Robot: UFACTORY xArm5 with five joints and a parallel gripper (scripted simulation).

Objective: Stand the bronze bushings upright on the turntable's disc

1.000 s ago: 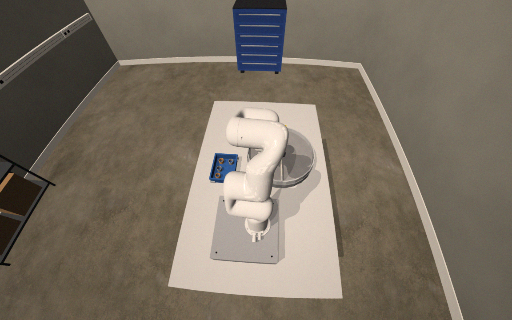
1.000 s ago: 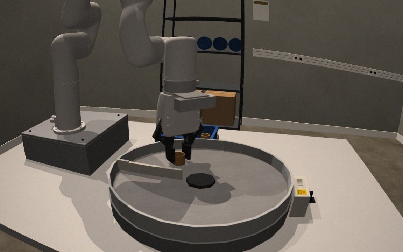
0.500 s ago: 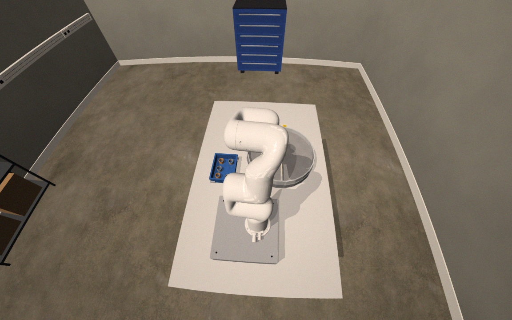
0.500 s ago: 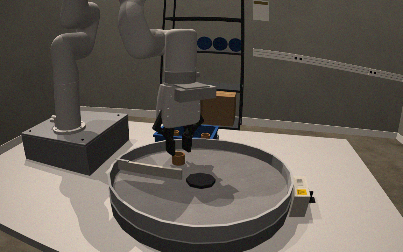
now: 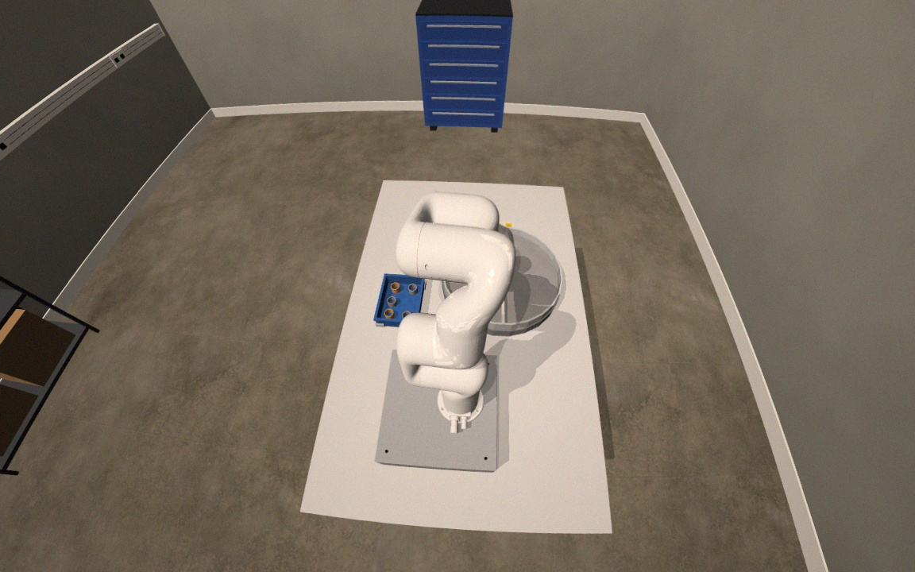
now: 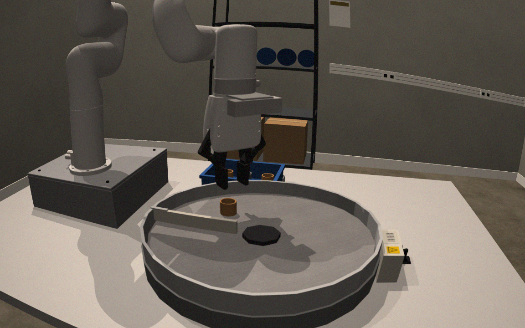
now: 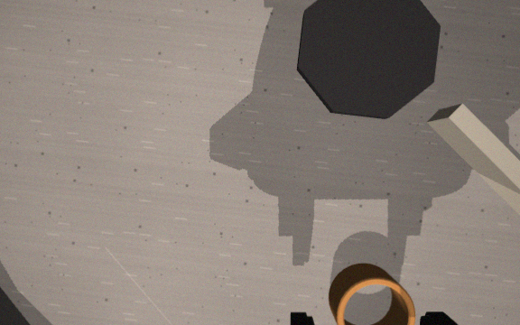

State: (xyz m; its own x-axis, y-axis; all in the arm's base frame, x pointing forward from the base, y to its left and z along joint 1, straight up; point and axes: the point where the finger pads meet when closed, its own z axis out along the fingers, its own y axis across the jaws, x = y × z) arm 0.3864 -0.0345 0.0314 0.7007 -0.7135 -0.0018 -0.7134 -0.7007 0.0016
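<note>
The blue crate lies 26 cm to the left of my hand, 10 cm below it and 4 cm behind it. Also, from my hand: turntable disc (9 cm to the right, 7 cm below, 7 cm ahead).
</note>
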